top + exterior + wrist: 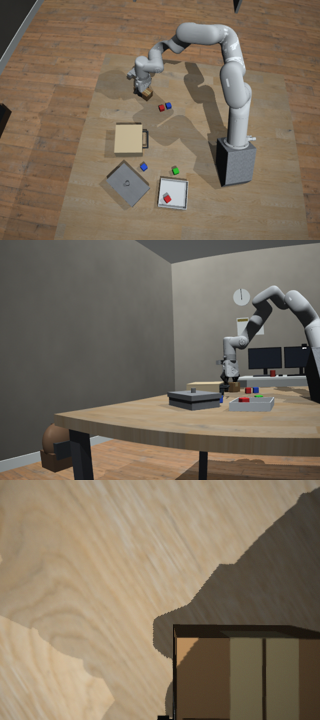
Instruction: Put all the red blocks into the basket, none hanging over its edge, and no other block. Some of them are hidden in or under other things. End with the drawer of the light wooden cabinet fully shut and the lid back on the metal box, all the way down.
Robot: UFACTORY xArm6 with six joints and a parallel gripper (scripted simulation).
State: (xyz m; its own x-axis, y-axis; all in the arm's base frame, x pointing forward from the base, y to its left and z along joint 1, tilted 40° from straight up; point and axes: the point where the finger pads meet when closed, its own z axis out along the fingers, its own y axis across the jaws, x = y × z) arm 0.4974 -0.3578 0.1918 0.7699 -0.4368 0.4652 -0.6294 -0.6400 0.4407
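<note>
My hand is right at the brown cardboard box. From my hand the other things lie so: light wooden cabinet 340 mm to the left, 60 mm ahead; drawer 340 mm to the left, 50 mm ahead; green block 500 mm to the left, 190 mm behind, 20 mm below.
</note>
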